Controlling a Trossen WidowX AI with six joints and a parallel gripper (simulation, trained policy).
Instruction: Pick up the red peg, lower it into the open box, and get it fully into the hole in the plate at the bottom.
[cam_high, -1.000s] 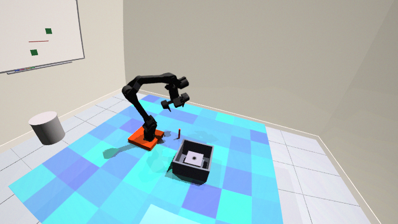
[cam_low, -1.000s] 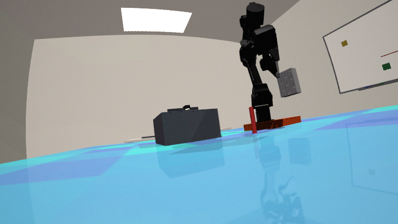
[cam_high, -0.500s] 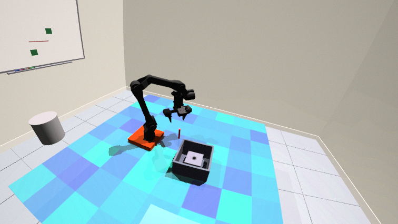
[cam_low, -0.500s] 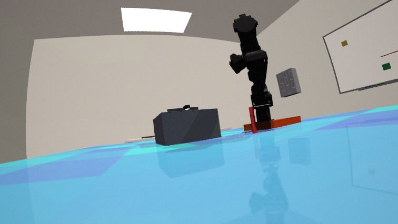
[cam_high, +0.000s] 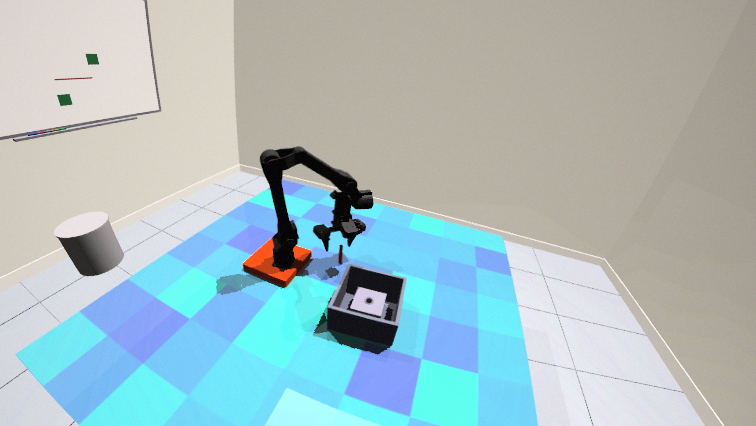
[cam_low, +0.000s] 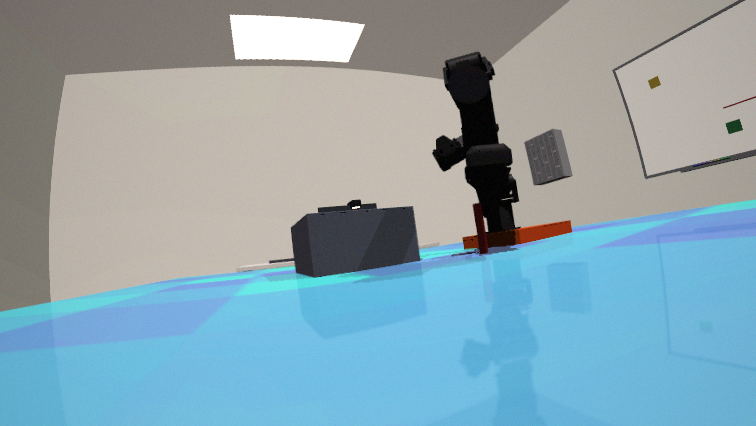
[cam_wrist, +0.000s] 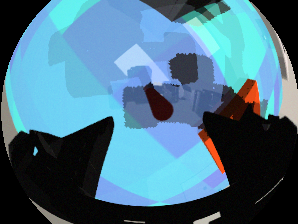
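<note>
My gripper tip is 1 cm short of the red peg, 1 cm to the left of it and 1 cm above it. The rest, counted from my gripper tip: dark grey box 14 cm ahead, 22 cm to the right, 3 cm below.
</note>
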